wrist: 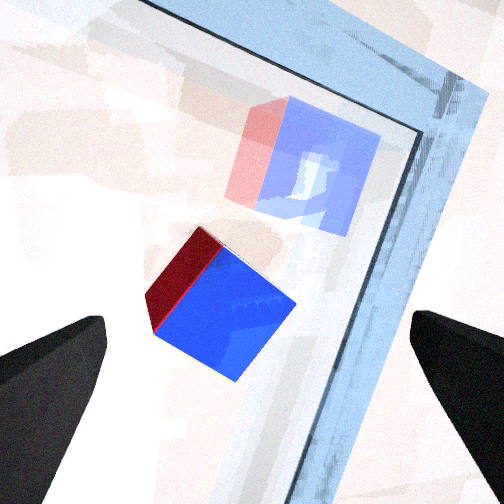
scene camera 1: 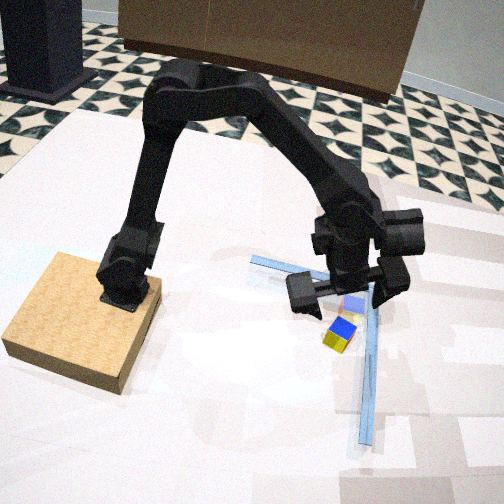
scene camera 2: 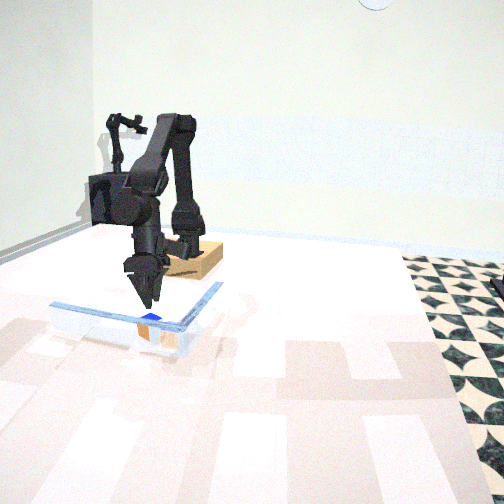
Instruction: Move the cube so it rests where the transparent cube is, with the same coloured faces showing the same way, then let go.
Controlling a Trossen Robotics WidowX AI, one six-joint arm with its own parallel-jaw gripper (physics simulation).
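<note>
The cube (wrist: 220, 312) shows a blue top and a dark red side in the wrist view; in scene camera 1 it (scene camera 1: 341, 334) shows blue and yellow faces, in scene camera 2 (scene camera 2: 149, 330) blue and orange. The transparent cube (wrist: 302, 165) lies just beyond it, against the corner of the pale blue L-shaped guide (scene camera 1: 368, 360), rotated differently from the solid cube. My gripper (scene camera 1: 345, 290) (wrist: 250, 365) hangs above both, open and empty, with a finger on each side. It also shows in scene camera 2 (scene camera 2: 146, 290).
A wooden block (scene camera 1: 82, 320) carries the arm's base at the left. The blue guide bars (wrist: 400, 250) run right of the cubes. A dark pillar (scene camera 1: 45, 45) and a large brown box (scene camera 1: 270, 35) stand at the back.
</note>
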